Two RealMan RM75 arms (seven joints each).
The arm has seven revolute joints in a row. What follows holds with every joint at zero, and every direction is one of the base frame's.
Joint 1 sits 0.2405 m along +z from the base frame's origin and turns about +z.
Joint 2 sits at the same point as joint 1 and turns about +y.
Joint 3 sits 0.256 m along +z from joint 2 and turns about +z.
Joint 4 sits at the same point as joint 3 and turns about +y.
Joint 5 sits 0.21 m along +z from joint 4 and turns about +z.
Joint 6 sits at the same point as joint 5 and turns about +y.
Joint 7 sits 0.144 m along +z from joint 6 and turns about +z.
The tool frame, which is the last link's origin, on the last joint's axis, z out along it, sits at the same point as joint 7; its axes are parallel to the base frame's.
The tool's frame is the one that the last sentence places.
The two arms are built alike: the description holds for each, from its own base.
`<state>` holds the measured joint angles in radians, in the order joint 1, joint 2, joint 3, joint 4, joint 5, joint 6, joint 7, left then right.
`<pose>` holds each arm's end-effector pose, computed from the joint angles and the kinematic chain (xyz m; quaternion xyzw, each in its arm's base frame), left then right.
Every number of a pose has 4 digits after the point. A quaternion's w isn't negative.
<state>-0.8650 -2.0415 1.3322 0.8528 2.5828 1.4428 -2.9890 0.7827 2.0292 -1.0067 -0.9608 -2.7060 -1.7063 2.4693</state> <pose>-0.1904 0.3894 -0.0312 -0.7931 -0.5563 0.1818 0.1687 0.2258 0.3678 0.0257 -0.8635 0.4566 -0.1926 0.0937</pose>
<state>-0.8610 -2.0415 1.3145 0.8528 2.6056 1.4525 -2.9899 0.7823 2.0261 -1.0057 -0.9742 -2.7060 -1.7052 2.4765</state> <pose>-0.1949 0.3890 -0.0279 -0.7875 -0.5614 0.1863 0.1728 0.2245 0.3699 0.0290 -0.8632 0.4565 -0.1904 0.1014</pose>
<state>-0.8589 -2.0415 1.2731 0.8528 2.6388 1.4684 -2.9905 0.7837 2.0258 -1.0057 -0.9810 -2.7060 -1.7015 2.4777</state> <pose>-0.2001 0.3897 -0.0217 -0.7784 -0.5721 0.1873 0.1780 0.2230 0.3715 0.0301 -0.8642 0.4542 -0.1886 0.1060</pose>
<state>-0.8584 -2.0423 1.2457 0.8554 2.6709 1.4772 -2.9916 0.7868 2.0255 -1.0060 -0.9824 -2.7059 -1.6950 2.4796</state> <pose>-0.2038 0.3907 -0.0169 -0.7722 -0.5772 0.1901 0.1856 0.2218 0.3733 0.0304 -0.8650 0.4525 -0.1870 0.1100</pose>
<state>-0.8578 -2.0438 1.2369 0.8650 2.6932 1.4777 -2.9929 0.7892 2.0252 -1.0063 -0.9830 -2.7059 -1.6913 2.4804</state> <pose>-0.2046 0.3923 -0.0141 -0.7709 -0.5754 0.1920 0.1944 0.2208 0.3745 0.0306 -0.8655 0.4512 -0.1861 0.1122</pose>
